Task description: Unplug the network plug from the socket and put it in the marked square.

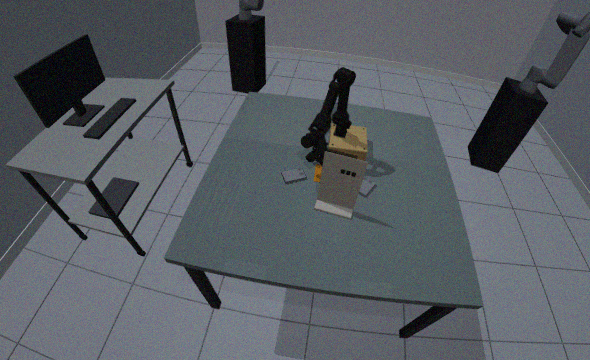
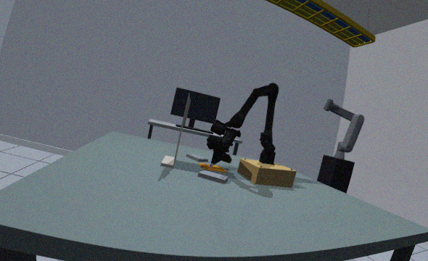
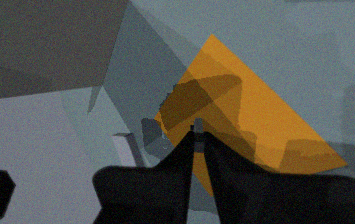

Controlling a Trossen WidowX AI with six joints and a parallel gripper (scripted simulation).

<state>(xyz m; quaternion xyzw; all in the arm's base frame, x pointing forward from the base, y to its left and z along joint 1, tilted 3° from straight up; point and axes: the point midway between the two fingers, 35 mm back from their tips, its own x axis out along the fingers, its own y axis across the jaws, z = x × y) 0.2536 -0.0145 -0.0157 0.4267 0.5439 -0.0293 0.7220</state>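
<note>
The orange marked square lies 1 cm behind my gripper tip and 2 cm below it. Also, from my gripper tip: upright panel 18 cm ahead, 10 cm to the left, 12 cm above.
</note>
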